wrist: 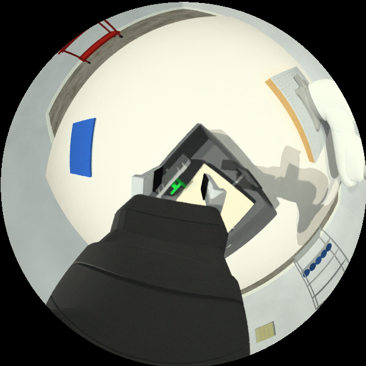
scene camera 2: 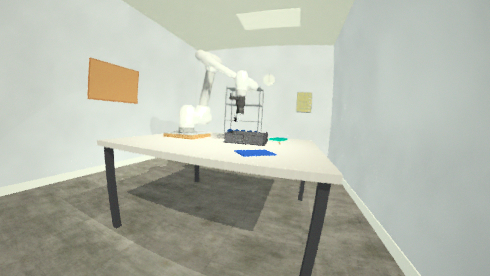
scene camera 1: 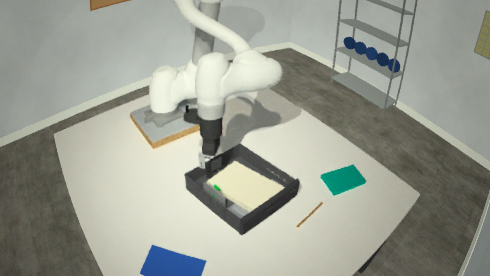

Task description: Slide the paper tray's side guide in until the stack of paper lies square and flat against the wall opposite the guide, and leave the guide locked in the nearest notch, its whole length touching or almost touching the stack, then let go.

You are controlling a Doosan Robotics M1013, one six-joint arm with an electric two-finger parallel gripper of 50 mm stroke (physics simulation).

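Pixels of known places: gripper, between the fingertips: (scene camera 2: 236,121) (scene camera 1: 204,162); arm's base, origin of its link: (scene camera 2: 186,132) (scene camera 1: 164,114).
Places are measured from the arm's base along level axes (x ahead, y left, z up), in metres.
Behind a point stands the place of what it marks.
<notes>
The dark paper tray (scene camera 1: 270,209) {y -0.050, x 0.805, z 0.007 m} (scene camera 2: 246,138) {y -0.194, x 0.660, z 0.010 m} (wrist: 262,209) stands on the table. A cream stack of paper (scene camera 1: 247,185) {y -0.020, x 0.650, z 0.004 m} (wrist: 227,200) lies in it, turned slightly, with dark tray floor showing between it and the wall opposite the guide. The grey side guide (scene camera 1: 220,196) {y -0.158, x 0.651, z 0.030 m} (wrist: 172,176), with a green lever (scene camera 1: 217,188) {y -0.143, x 0.617, z 0.038 m} (wrist: 177,187), stands on the near left side in scene camera 1. My gripper (scene camera 1: 210,161) {y -0.157, x 0.563, z 0.136 m} (scene camera 2: 237,119) {y -0.157, x 0.563, z 0.136 m} (wrist: 181,177) is open and empty, above the tray. In the wrist view the lever shows between its fingers. Contact between guide and stack is unclear.
A grey end guide (scene camera 1: 216,163) {y -0.032, x 0.478, z 0.009 m} stands inside the tray by its far left wall. A teal block (scene camera 1: 343,179) {y 0.339, x 0.900, z -0.023 m} and a brown stick (scene camera 1: 310,214) {y 0.075, x 0.915, z -0.035 m} lie to the right of the tray. A blue pad (scene camera 1: 173,261) {y -0.477, x 0.761, z -0.032 m} (scene camera 2: 255,153) {y -0.542, x 0.790, z -0.032 m} (wrist: 83,148) lies on the table towards the front.
</notes>
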